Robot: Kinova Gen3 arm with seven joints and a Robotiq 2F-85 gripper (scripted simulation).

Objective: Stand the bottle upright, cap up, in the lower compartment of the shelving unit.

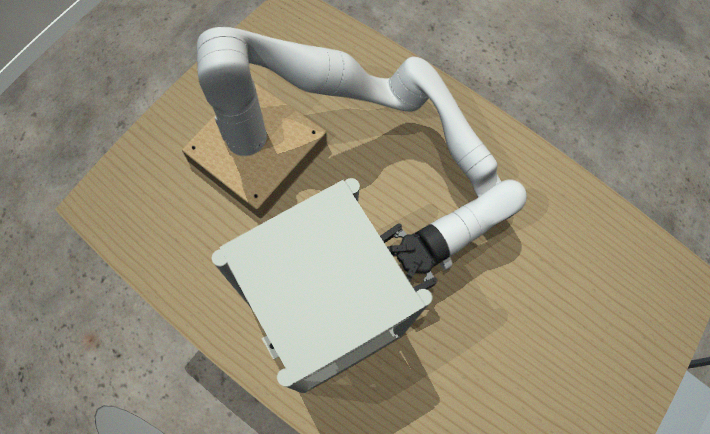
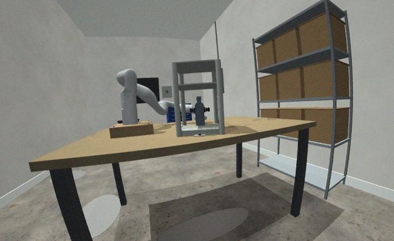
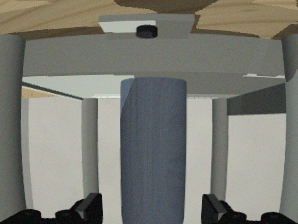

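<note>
The blue-grey bottle is 3 cm behind my hand, 5 cm to the right of it and 2 cm above it. Also, from my hand: grey shelving unit (6 cm behind, 10 cm to the right, 6 cm above).
</note>
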